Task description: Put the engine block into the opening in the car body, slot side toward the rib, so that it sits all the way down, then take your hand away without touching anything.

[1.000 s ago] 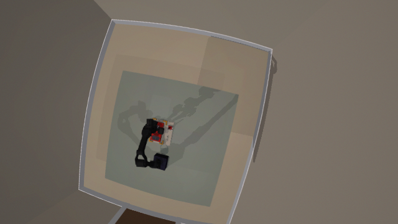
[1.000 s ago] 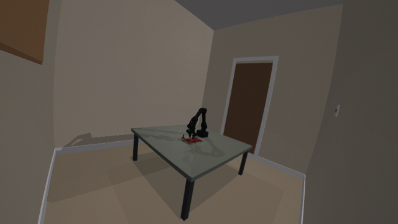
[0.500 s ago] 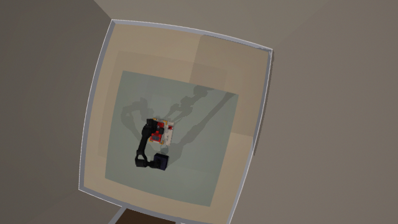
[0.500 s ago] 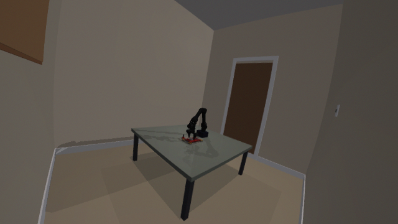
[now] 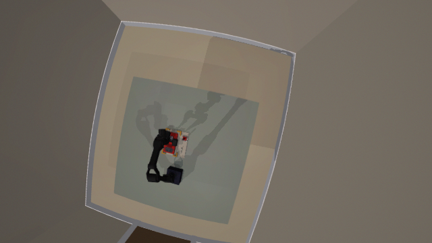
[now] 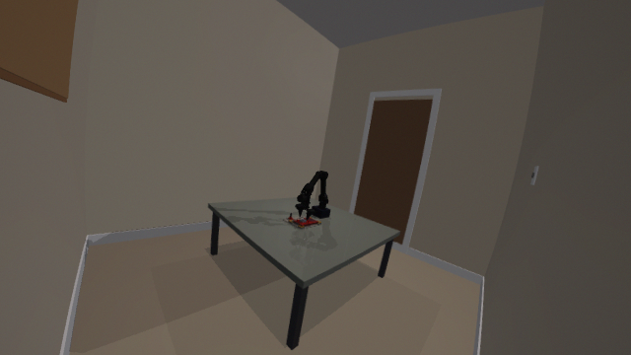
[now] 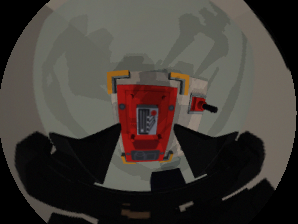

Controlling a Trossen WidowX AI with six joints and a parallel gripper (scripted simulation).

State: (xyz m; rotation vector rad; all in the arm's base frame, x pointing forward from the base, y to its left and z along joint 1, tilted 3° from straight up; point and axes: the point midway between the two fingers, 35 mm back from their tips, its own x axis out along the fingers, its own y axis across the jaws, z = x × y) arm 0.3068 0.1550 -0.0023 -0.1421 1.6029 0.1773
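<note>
My gripper tip is now 3 cm above the grey engine block and 1 cm to the right of it.
</note>
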